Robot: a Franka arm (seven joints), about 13 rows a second.
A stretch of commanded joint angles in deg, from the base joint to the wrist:
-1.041, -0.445, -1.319, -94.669, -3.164, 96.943, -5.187
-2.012, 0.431, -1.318, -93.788, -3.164, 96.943, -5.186
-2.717, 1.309, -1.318, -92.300, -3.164, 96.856, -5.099
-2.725, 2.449, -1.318, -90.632, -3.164, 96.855, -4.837
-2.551, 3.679, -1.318, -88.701, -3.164, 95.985, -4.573
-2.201, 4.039, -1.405, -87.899, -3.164, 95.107, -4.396
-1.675, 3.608, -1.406, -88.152, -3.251, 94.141, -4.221
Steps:
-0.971, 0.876, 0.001, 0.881, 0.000, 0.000, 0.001
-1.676, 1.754, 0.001, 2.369, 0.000, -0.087, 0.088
-1.684, 2.894, 0.001, 4.037, 0.000, -0.088, 0.350
-1.510, 4.124, 0.001, 5.968, 0.000, -0.958, 0.614
-1.160, 4.484, -0.086, 6.770, 0.000, -1.836, 0.791
-0.634, 4.053, -0.087, 6.517, -0.087, -2.802, 0.966

